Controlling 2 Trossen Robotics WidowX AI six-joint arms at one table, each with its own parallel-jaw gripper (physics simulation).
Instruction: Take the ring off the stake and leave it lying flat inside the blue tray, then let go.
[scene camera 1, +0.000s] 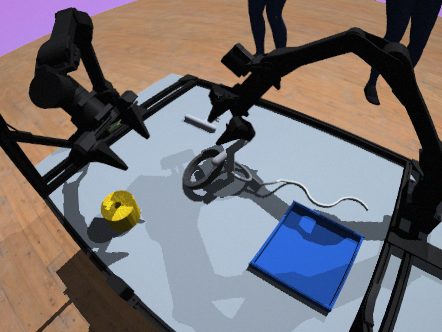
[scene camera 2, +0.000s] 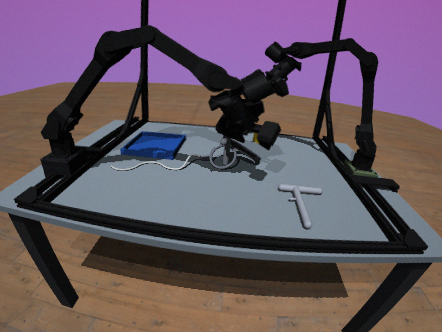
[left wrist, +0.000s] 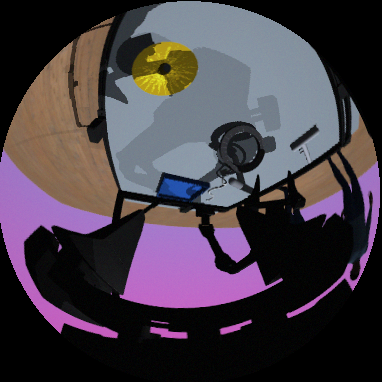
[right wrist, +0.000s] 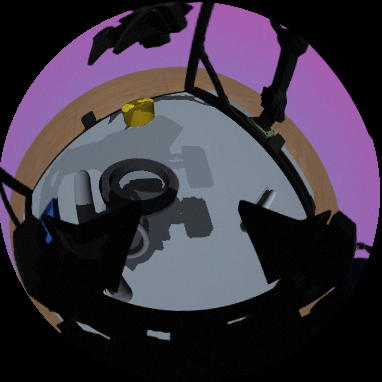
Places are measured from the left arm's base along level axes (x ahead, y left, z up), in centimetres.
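Pixels of known places: left gripper, fingertip midpoint: (scene camera 1: 138, 152) (left wrist: 190, 212); right gripper, fingertip midpoint: (scene camera 1: 212, 132) (scene camera 2: 256, 145) (left wrist: 273, 172) (right wrist: 191, 205); left arm's base at its link origin: (scene camera 2: 361, 166) (right wrist: 262, 124); right arm's base at its link origin: (scene camera 1: 425, 198) (scene camera 2: 63, 153) (left wrist: 204, 215).
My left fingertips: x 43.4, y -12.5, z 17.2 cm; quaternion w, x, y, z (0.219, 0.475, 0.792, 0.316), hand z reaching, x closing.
Note:
For each thing: its middle in the pictures, then the offset to it from my left fingertips. "spot": a spot on its surface instead.
- dark thick ring at the middle of its body: (right wrist: 138, 180) (scene camera 1: 202, 168) (left wrist: 242, 149) (scene camera 2: 245, 150) dz -16.7, dx +0.4, dy +14.8 cm
- grey stake at the middle of its body: (right wrist: 123, 232) (scene camera 1: 233, 170) (left wrist: 238, 164) (scene camera 2: 225, 157) dz -17.9, dx +6.3, dy +20.1 cm
- thin grey ring at the middle of its body: (right wrist: 112, 241) (scene camera 1: 241, 173) (scene camera 2: 218, 156) (left wrist: 233, 169) dz -17.7, dx +8.6, dy +20.4 cm
- blue tray at the middle of its body: (scene camera 1: 310, 252) (scene camera 2: 155, 143) (left wrist: 180, 190) dz -19.3, dx +33.9, dy +13.0 cm
- yellow roll at the middle of its body: (left wrist: 166, 67) (scene camera 1: 120, 210) (right wrist: 138, 110) dz -17.9, dx -6.8, dy -7.7 cm
- wavy white cord at a spot on its surface: (scene camera 1: 320, 203) (scene camera 2: 152, 161) spot: dz -19.8, dx +29.2, dy +26.2 cm
- pale T-shaped piece at the middle of its body: (scene camera 2: 307, 205) (scene camera 1: 214, 111) (left wrist: 309, 150) dz -19.4, dx -17.7, dy +38.3 cm
A dark thick ring (scene camera 1: 187, 176) (scene camera 2: 245, 150) (left wrist: 223, 145) (right wrist: 107, 186) sits tilted beside the grey stake (scene camera 1: 219, 158) (scene camera 2: 225, 142) (left wrist: 240, 184) (right wrist: 82, 182); how they touch is unclear. A thin grey ring (scene camera 2: 211, 157) (right wrist: 146, 245) surrounds or leans at the stake's post. My right gripper (scene camera 1: 216, 130) (left wrist: 273, 171) (right wrist: 191, 205) is open and empty above the stake. My left gripper (scene camera 1: 137, 153) (right wrist: 99, 59) is open and empty, raised to the picture-left of the dark ring in scene camera 1. The blue tray (scene camera 1: 295, 260) (scene camera 2: 150, 142) (left wrist: 175, 187) (right wrist: 49, 227) is empty.
A yellow roll (scene camera 1: 121, 210) (left wrist: 175, 82) (right wrist: 140, 114) stands near the table edge. A wavy white cord (scene camera 1: 320, 202) (scene camera 2: 145, 166) lies between stake and tray. A pale T-shaped piece (scene camera 1: 199, 123) (scene camera 2: 301, 205) lies on the opposite side from the tray.

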